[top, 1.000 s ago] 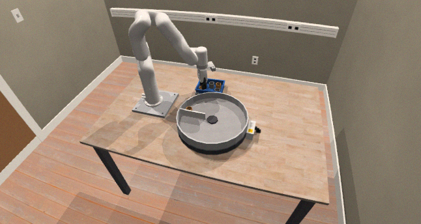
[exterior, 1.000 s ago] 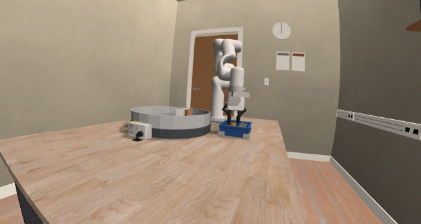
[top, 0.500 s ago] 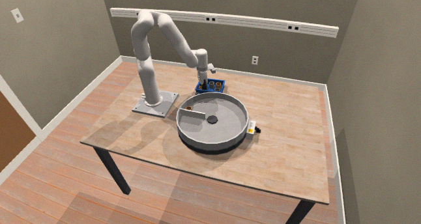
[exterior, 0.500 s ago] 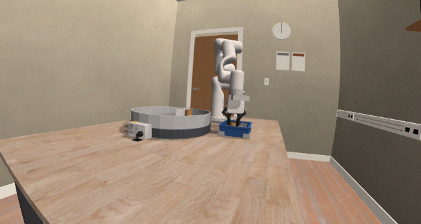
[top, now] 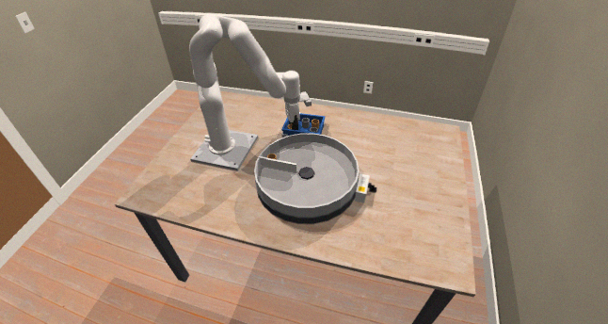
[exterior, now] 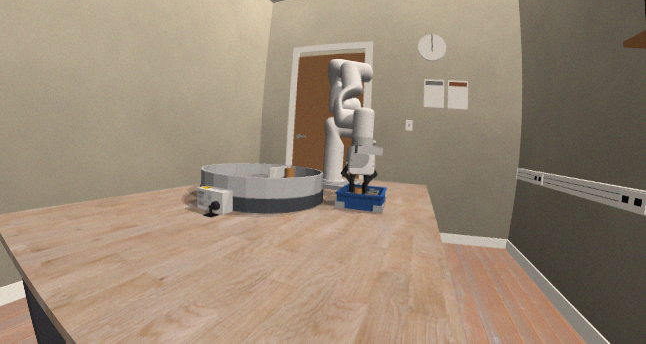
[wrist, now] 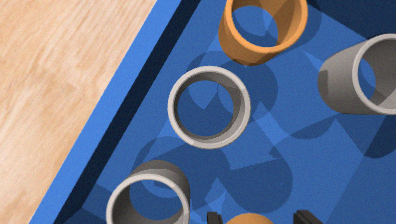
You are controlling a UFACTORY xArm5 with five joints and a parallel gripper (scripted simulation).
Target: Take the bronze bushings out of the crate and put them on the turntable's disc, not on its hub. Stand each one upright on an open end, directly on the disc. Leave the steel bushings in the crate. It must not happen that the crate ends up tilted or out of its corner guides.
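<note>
Now: the blue crate 4 cm ahead of my hand, 3 cm to the left of it and 2 cm below it. The rest, counted from my hand: grey turntable disc 30 cm to the right, 16 cm ahead, 1 cm above.
</note>
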